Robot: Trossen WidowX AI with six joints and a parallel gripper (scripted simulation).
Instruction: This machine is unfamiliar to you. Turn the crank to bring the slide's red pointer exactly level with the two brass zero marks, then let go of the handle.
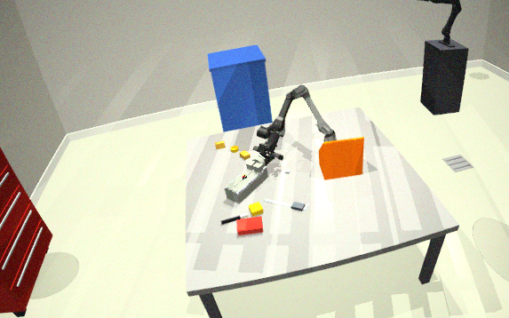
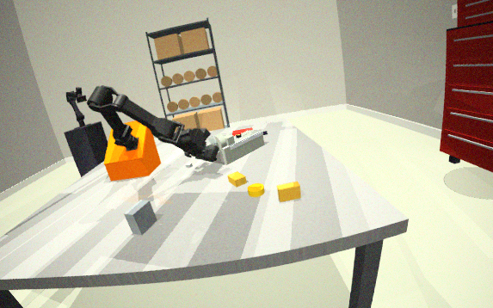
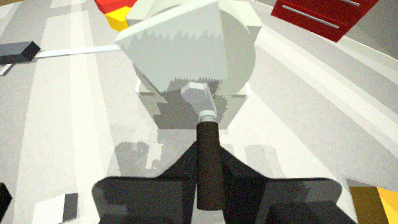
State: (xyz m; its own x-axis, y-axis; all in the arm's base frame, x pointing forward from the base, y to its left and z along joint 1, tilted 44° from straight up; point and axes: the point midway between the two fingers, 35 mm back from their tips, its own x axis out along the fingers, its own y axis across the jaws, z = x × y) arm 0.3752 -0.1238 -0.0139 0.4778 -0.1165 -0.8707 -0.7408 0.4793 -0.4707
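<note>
Now: gripper tip 3 cm below the dark brown crank handle, 1 cm to the left of it and 1 cm past it. The rest, counted from my gripper tip: yellow block (33 cm to the left, 6 cm ahead, 2 cm below); then grey cube (39 cm to the right, 16 cm behind); then red pointer (14 cm to the left, 11 cm ahead, 5 cm above).
</note>
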